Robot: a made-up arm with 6 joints. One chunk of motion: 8 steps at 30 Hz.
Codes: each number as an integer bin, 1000 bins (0 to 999) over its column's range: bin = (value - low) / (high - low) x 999, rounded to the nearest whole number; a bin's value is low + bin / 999 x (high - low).
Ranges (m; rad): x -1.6..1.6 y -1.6..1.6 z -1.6..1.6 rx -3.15..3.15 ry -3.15..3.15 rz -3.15..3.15
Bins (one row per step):
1: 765 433 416 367 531 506
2: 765 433 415 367 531 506
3: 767 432 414 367 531 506
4: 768 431 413 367 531 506
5: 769 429 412 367 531 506
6: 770 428 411 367 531 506
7: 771 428 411 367 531 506
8: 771 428 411 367 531 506
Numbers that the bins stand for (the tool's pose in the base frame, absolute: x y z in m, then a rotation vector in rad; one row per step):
1: 0.8505 -0.2130 -0.2675 -0.8356 0.1986 0.0410
2: 0.8505 -0.2130 -0.2707 -0.8356 0.1986 0.0410
3: 0.8569 -0.2162 -0.2739 -0.8356 0.1986 0.0410
4: 0.8601 -0.2194 -0.2771 -0.8356 0.1986 0.0410
5: 0.8633 -0.2258 -0.2803 -0.8356 0.1986 0.0410
6: 0.8665 -0.2290 -0.2835 -0.8356 0.1986 0.0410
7: 0.8697 -0.2290 -0.2835 -0.8356 0.1986 0.0410
8: 0.8697 -0.2290 -0.2835 -0.8356 0.1986 0.0410

